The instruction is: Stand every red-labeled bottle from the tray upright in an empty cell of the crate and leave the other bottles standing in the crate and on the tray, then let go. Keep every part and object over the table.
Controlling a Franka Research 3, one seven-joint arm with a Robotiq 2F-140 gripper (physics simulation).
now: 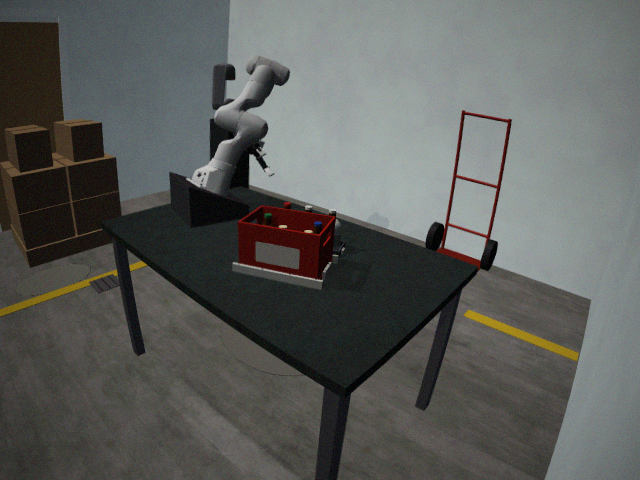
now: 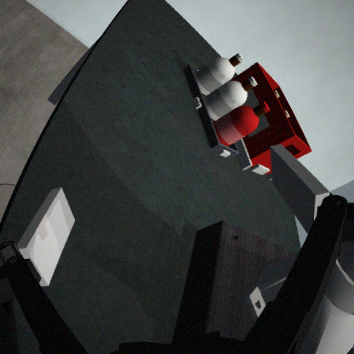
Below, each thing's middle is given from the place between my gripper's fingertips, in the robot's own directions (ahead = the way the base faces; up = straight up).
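There is the red-labeled bottle (image 2: 243,119), and I see my gripper 100 mm above it, 350 mm to the left of it and 440 mm short of it.
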